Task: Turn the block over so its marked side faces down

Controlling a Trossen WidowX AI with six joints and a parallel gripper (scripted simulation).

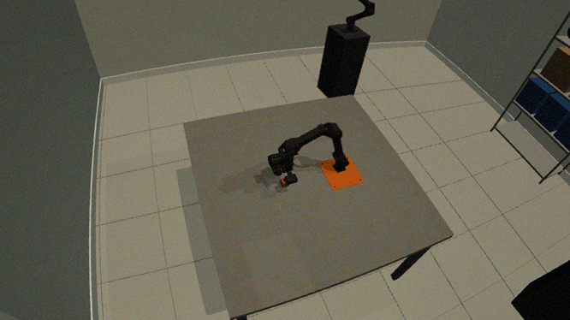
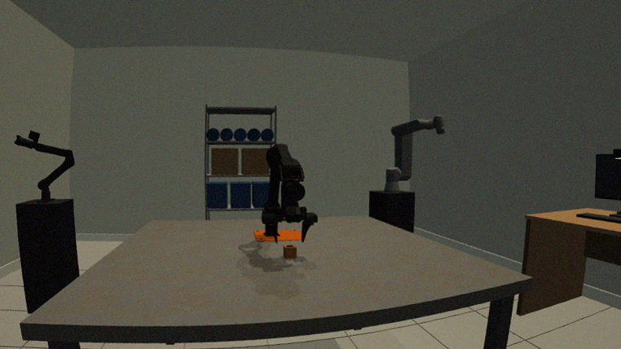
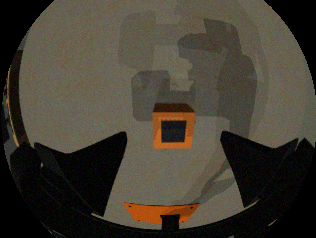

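Right now my gripper tip is 20 mm above the orange block.
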